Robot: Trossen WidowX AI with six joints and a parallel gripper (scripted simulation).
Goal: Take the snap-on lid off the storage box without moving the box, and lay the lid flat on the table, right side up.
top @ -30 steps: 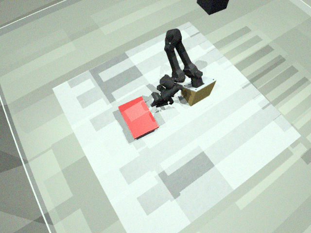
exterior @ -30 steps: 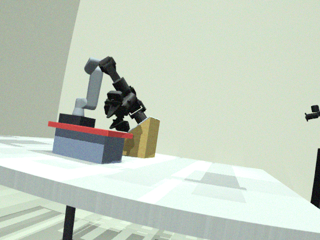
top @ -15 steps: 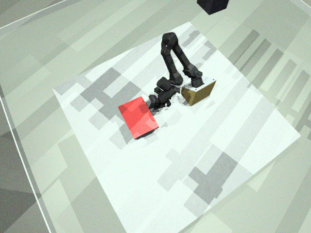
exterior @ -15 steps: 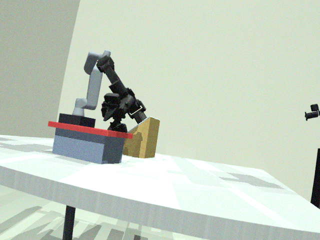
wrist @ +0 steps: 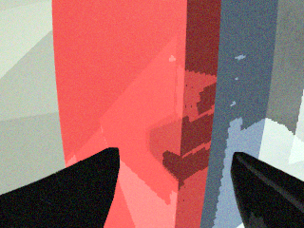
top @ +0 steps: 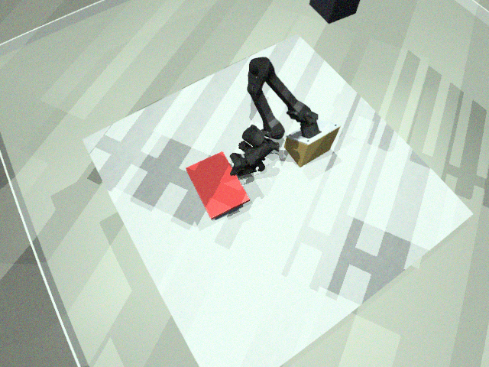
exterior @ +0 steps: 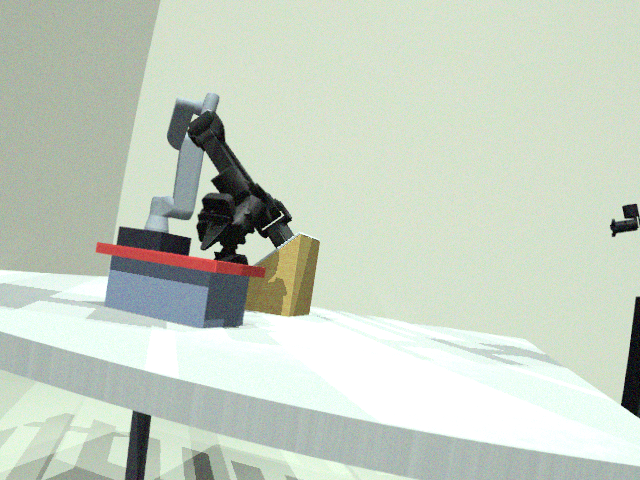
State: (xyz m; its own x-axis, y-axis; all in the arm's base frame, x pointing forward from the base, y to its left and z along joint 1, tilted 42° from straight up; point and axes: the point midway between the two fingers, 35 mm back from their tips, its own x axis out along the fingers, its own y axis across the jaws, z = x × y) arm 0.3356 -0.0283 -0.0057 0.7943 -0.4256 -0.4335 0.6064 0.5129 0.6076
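The red lid lies 80 mm ahead of my gripper tip. Round my gripper tip: blue-grey storage box: 80 mm ahead, 50 mm below.
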